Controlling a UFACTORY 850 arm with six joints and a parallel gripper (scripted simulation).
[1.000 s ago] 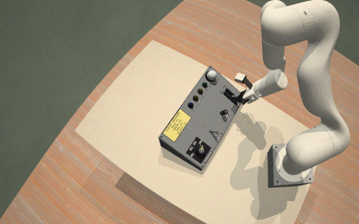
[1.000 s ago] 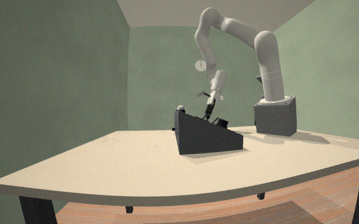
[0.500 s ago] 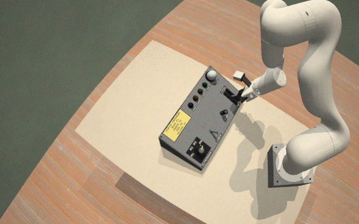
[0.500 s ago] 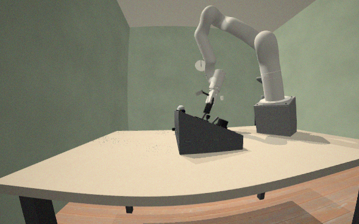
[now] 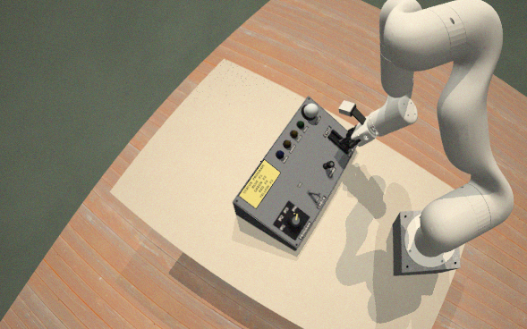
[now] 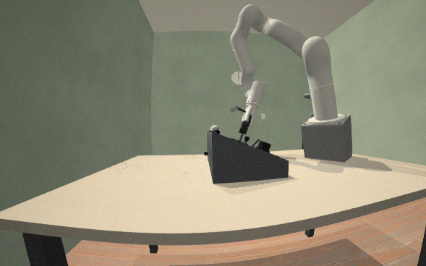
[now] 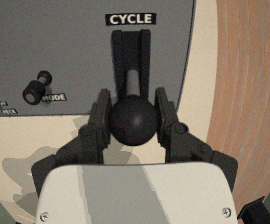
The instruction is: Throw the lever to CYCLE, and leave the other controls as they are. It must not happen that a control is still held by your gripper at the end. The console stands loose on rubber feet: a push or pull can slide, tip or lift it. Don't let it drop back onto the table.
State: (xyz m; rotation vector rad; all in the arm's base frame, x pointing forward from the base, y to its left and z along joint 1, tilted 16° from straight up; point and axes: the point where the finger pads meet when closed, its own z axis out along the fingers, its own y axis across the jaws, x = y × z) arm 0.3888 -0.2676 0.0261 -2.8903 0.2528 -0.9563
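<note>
Right now my hand is 1 cm short of the lever and 3 cm above it. From my hand the other things lie so: grey sloped console: 8 cm ahead, 16 cm to the left, 7 cm below; rotary selector: 7 cm ahead, 34 cm to the left, 6 cm below; toggle: 3 cm ahead, 12 cm to the left, 5 cm below.
</note>
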